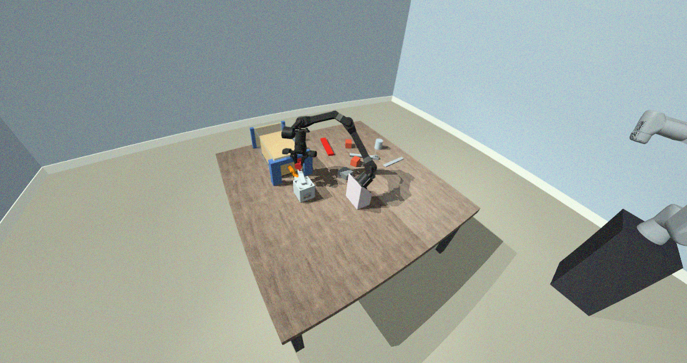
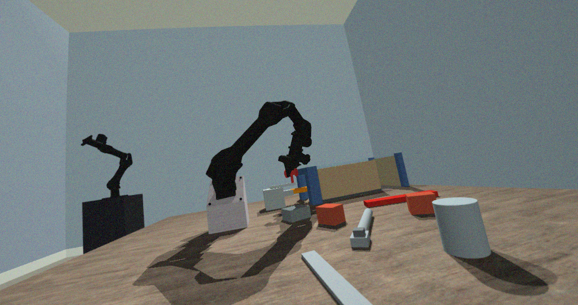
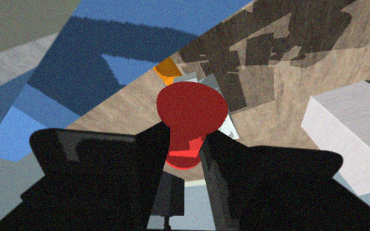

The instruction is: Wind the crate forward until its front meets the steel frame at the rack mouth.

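Now: the blue steel frame 70 mm ahead of my gripper tip, 10 mm to the left of it and 20 mm below it. From my gripper tip the other things lie so: winch handle 30 mm behind, 30 mm below; then grey winch 100 mm behind, 100 mm below; then red knob 10 mm ahead, 10 mm to the right.
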